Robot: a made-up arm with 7 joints.
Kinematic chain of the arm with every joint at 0, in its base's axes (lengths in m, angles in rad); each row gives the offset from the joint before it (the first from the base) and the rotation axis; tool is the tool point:
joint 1: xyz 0 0 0.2 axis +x
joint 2: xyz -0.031 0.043 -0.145 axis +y
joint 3: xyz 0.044 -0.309 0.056 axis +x
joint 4: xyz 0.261 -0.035 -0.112 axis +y
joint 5: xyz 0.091 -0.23 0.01 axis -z
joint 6: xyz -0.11 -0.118 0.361 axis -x
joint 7: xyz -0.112 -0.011 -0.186 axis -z
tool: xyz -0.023 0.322 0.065
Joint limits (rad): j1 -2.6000..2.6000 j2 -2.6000..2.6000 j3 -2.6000..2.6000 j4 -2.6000..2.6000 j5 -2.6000..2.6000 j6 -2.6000..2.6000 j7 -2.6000..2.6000
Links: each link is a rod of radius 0.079 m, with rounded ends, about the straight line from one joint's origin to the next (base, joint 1, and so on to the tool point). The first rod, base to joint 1, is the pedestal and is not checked.
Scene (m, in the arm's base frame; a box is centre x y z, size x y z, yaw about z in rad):
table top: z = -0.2
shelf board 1: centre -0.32 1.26 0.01 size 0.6 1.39 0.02 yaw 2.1
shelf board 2: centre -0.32 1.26 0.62 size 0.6 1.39 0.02 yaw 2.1
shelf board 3: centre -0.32 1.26 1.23 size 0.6 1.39 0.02 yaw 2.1
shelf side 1: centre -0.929 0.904 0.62 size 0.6 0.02 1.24 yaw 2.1
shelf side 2: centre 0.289 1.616 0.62 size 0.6 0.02 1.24 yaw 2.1
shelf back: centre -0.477 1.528 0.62 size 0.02 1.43 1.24 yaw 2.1
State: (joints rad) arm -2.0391 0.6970 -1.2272 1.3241 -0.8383 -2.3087 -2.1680
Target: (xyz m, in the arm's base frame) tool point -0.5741 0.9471 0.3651
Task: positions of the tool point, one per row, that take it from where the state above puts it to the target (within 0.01 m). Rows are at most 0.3 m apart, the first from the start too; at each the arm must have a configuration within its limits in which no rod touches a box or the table.
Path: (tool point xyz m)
1: 0.7492 0.3449 0.2911
2: 0.6400 0.5671 0.2278
3: 0.4637 0.7604 0.1877
4: 0.2335 0.9061 0.1782
5: -0.0318 0.9901 0.2043
6: -0.3090 1.0041 0.2672
7: -0.5741 0.9471 0.3651

